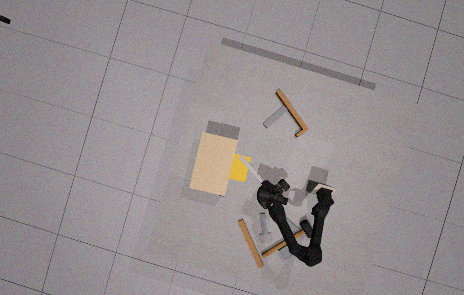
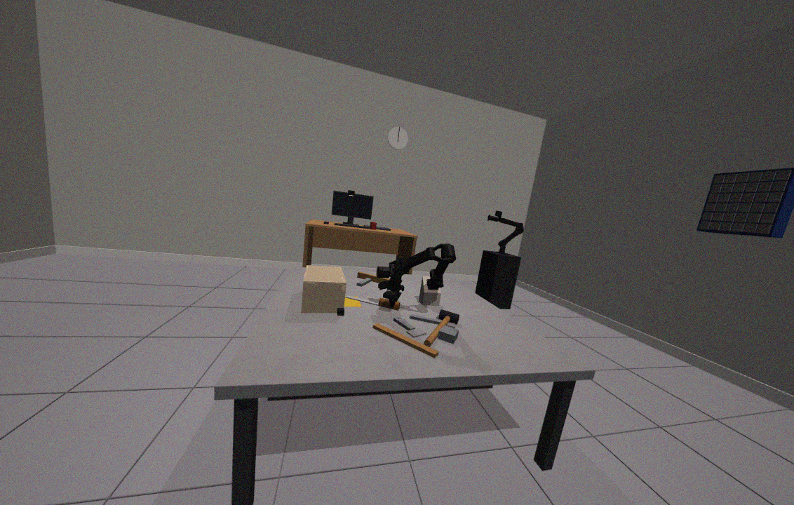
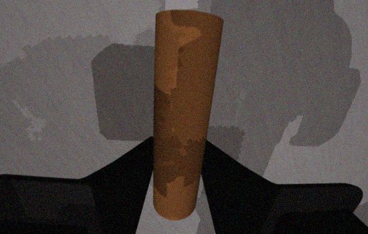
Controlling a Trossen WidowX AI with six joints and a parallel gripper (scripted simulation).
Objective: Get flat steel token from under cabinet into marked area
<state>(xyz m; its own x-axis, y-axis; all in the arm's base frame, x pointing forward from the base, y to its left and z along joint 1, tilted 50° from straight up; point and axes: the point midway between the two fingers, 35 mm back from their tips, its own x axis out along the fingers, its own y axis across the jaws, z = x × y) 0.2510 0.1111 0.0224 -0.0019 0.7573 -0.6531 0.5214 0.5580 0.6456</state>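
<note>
My gripper tip is now 24 cm to the right of the grey l-shaped bracket and 3 cm past it. The rest, counted from my gripper tip: grey block: 31 cm to the left, 18 cm behind, 1 cm above; then wooden stick: 33 cm to the left, 3 cm ahead; then grey steel token: 28 cm ahead, 4 cm to the right, 1 cm below.
</note>
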